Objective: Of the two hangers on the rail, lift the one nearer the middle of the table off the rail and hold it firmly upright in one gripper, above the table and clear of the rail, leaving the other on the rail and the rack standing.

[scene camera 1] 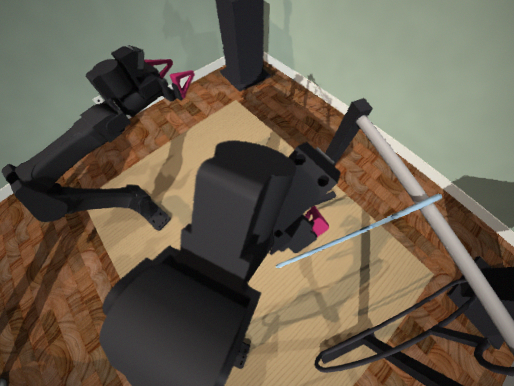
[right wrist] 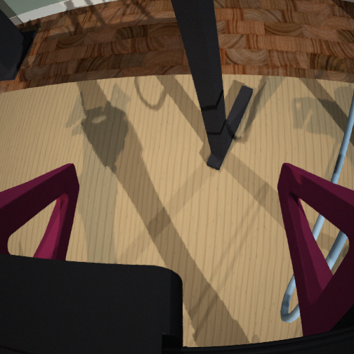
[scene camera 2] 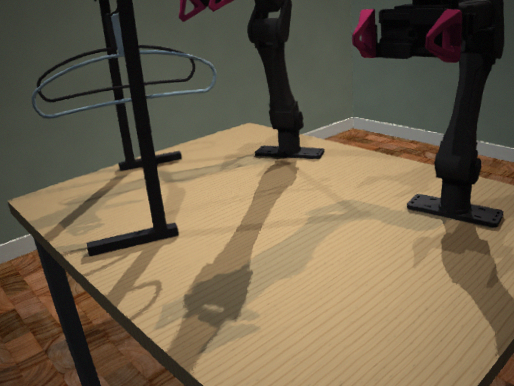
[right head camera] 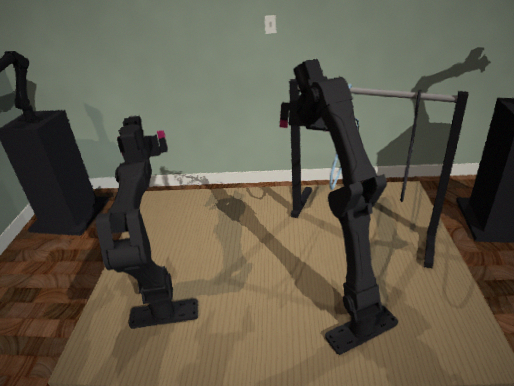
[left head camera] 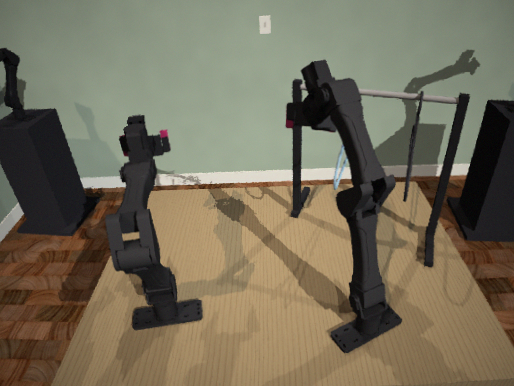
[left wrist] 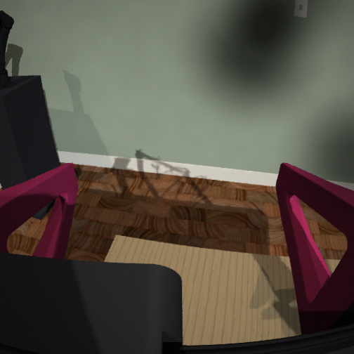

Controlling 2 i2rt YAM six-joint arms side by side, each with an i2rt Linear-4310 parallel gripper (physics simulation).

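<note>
A light-blue hanger hangs from the rail, nearer the table's middle. A black hanger hangs farther right along the rail in the head views. The rack stands upright. My right gripper is open and empty, in front of the rack's near-middle post; the blue hanger shows behind its right finger in the right wrist view. My left gripper is open and empty, far from the rack.
The tabletop carries both arm bases and the rack's feet. Dark pedestals stand beyond the table's sides in the left head view. A green wall rises behind the rack. The right arm hides part of the blue hanger in the head views.
</note>
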